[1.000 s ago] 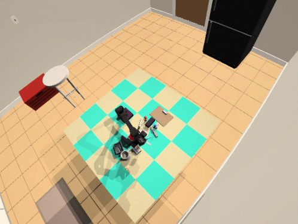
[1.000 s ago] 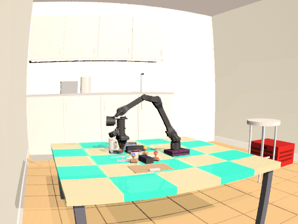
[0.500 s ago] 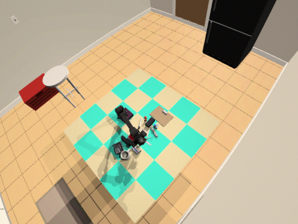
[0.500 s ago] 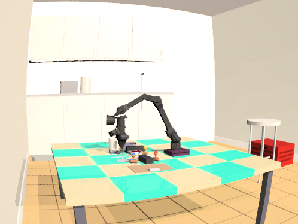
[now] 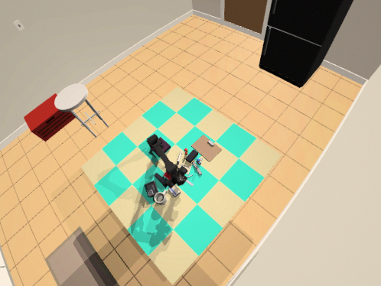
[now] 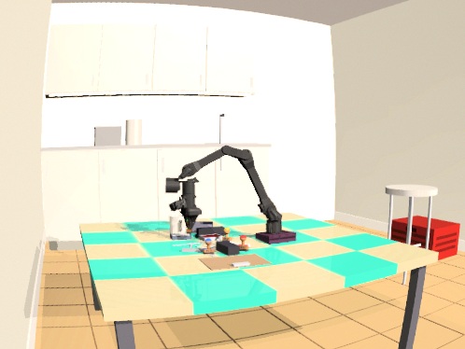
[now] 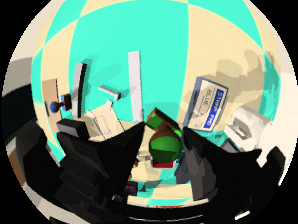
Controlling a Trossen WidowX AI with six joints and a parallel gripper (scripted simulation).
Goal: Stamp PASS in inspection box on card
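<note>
The ink pad lies 110 mm behind my gripper tip, 60 mm below it and 10 mm to the right of it. From my gripper tip the other things lie so: ruler 60 mm below, 50 mm to the left, 30 mm ahead; green-knobbed stamp right at my gripper tip; orange-knobbed stamp 150 mm behind, 70 mm to the left, 40 mm below.
</note>
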